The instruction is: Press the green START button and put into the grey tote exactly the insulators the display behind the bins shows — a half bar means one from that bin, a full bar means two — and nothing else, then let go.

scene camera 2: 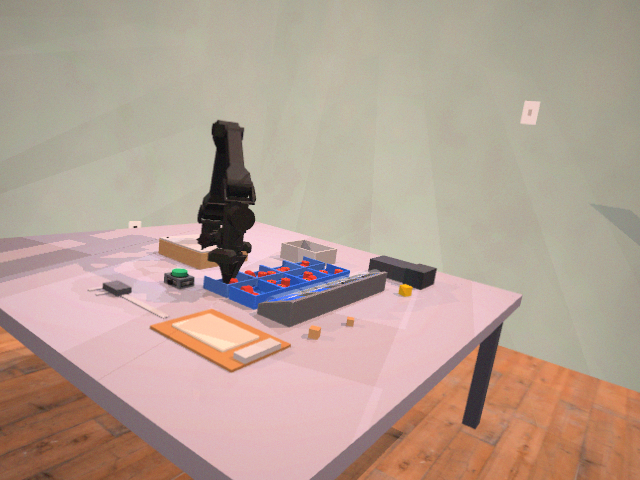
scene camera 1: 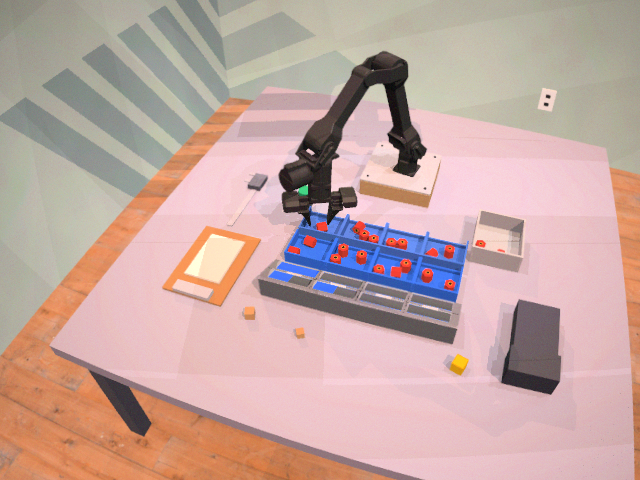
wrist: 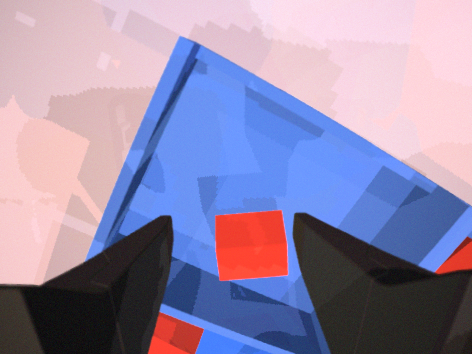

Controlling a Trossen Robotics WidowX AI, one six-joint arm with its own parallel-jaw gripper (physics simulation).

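My gripper (scene camera 1: 318, 224) (scene camera 2: 227, 282) (wrist: 233, 225) is partly open and empty, pointing down at the back-left bin. A red insulator (scene camera 1: 322, 227) (wrist: 251, 245) lies on its side there, between the fingertips in the wrist view, with gaps on both sides. The blue bins (scene camera 1: 403, 279) (scene camera 2: 242, 300) hold several more insulators, some upright, some lying. The display (scene camera 1: 356, 313) (scene camera 2: 330, 303) shows a full blue upper bar and half lower bar at far left, and a half lower bar in the second cell. The grey tote (scene camera 1: 497, 260) (scene camera 2: 308, 251) holds two red pieces. The green button (scene camera 1: 303, 190) (scene camera 2: 179, 272) is partly hidden in scene camera 1.
An orange board (scene camera 1: 171, 283) (scene camera 2: 232, 365) and a grey plug-like tool (scene camera 1: 257, 181) (scene camera 2: 116, 287) lie left. Two orange cubes (scene camera 1: 249, 313) (scene camera 1: 299, 332), a yellow cube (scene camera 1: 459, 364) (scene camera 2: 405, 290) and a dark block (scene camera 1: 535, 335) (scene camera 2: 403, 271) sit on the display's far side from the arm base (scene camera 1: 398, 175).
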